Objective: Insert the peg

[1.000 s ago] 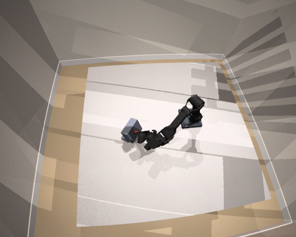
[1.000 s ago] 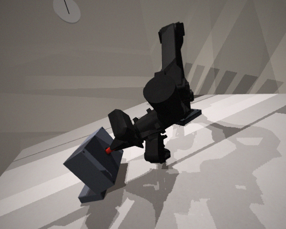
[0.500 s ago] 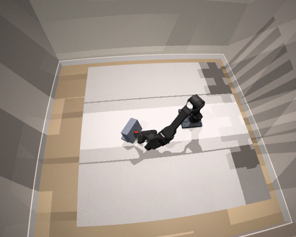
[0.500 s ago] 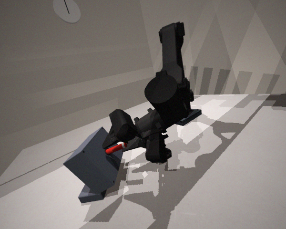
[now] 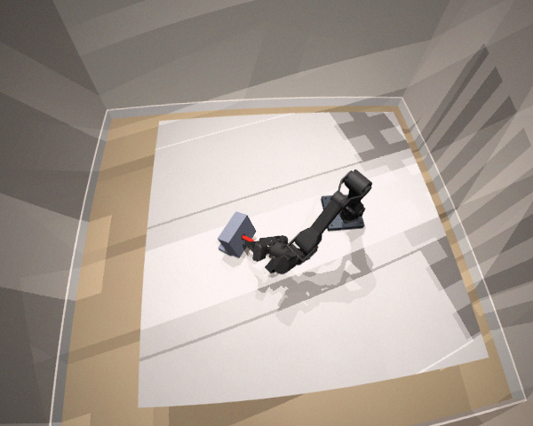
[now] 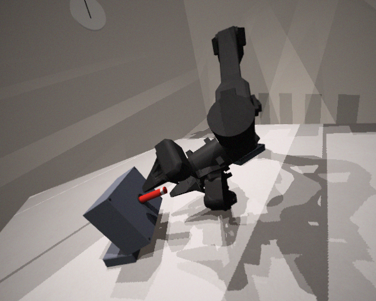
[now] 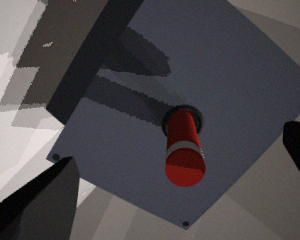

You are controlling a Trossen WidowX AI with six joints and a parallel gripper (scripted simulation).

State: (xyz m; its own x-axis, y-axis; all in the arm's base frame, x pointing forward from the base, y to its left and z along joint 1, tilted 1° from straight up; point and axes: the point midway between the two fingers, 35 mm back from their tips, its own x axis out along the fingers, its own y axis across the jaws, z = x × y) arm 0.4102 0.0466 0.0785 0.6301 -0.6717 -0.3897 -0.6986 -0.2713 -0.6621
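The red peg lies right at my gripper tip. Round my gripper tip: sloped panel (40 mm ahead, 50 mm to the right, 20 mm below).
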